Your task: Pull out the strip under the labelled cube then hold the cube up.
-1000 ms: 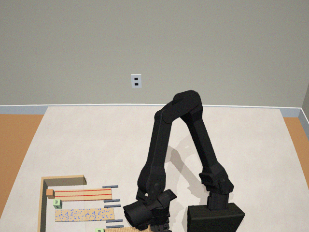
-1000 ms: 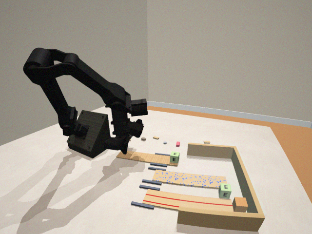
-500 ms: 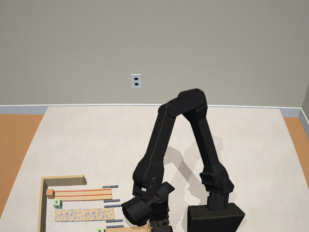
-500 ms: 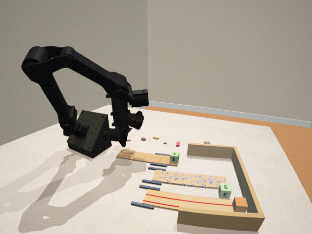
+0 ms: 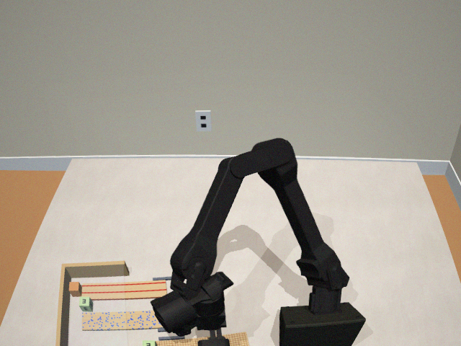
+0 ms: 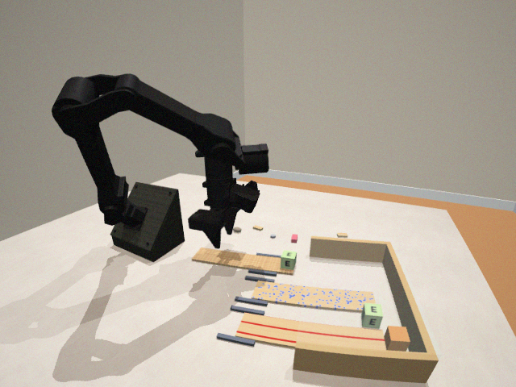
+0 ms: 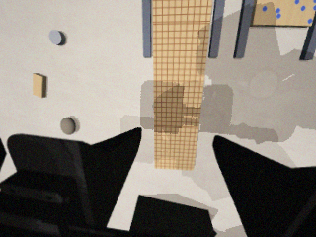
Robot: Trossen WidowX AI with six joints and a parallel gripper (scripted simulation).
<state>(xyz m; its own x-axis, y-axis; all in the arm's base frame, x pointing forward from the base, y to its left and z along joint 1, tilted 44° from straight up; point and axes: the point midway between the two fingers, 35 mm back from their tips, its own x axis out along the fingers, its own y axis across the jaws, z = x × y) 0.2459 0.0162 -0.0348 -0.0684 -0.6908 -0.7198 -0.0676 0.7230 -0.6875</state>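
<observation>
My gripper tip is now 5 cm above the grid strip and 4 cm short of it. From my gripper tip the other things lie so: tan block (18 cm to the left, 5 cm below, 1 cm ahead); then grey disc (15 cm to the left, 7 cm ahead, 5 cm below); then pink block (15 cm to the left, 13 cm ahead, 4 cm below).
</observation>
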